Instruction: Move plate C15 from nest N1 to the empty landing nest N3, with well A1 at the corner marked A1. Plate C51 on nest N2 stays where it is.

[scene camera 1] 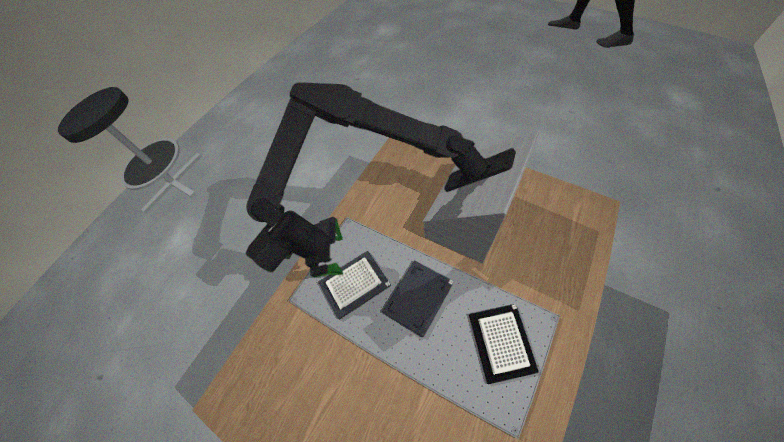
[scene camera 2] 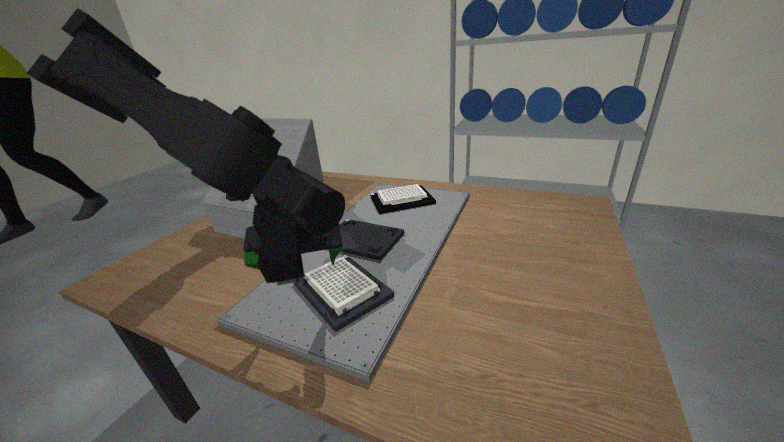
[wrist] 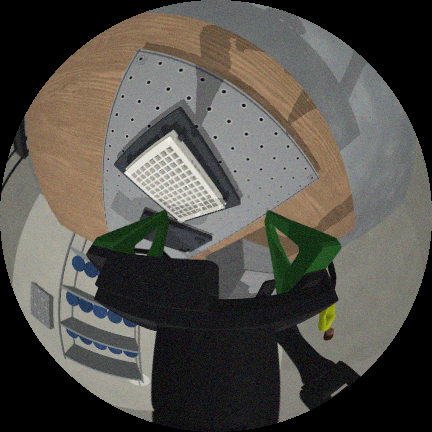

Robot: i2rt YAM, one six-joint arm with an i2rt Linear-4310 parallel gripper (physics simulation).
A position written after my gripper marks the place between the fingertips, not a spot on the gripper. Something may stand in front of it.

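My gripper (scene camera 1: 341, 256): open, holding nothing. A grey perforated plate (scene camera 1: 446, 359). My gripper (scene camera 2: 303, 266). Grey perforated plate (scene camera 2: 281, 312). My gripper (wrist: 216, 215). Grey perforated plate (wrist: 264, 166).
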